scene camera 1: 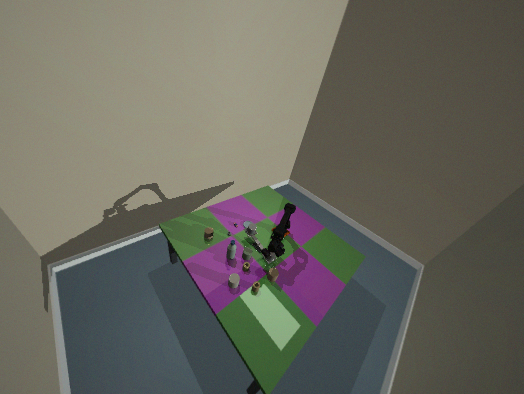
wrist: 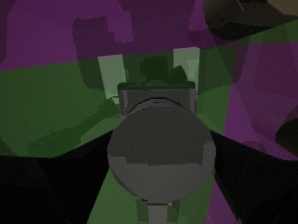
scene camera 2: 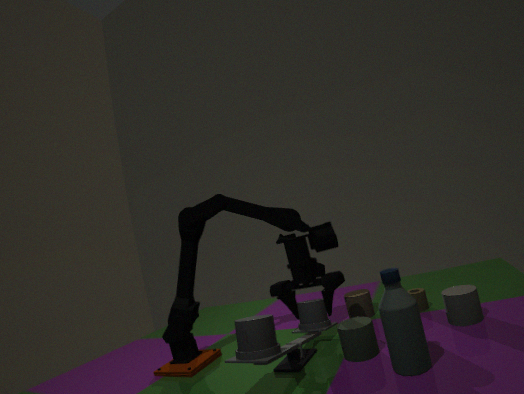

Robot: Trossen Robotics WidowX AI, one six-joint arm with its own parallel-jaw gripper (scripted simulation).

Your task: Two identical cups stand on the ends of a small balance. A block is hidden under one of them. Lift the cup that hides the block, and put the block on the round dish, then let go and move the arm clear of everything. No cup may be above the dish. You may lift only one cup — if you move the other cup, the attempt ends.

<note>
My gripper is open and holds nothing. I also see a blue-capped bottle and a grey-green cylinder.
My gripper is seen too in the wrist view.
</note>
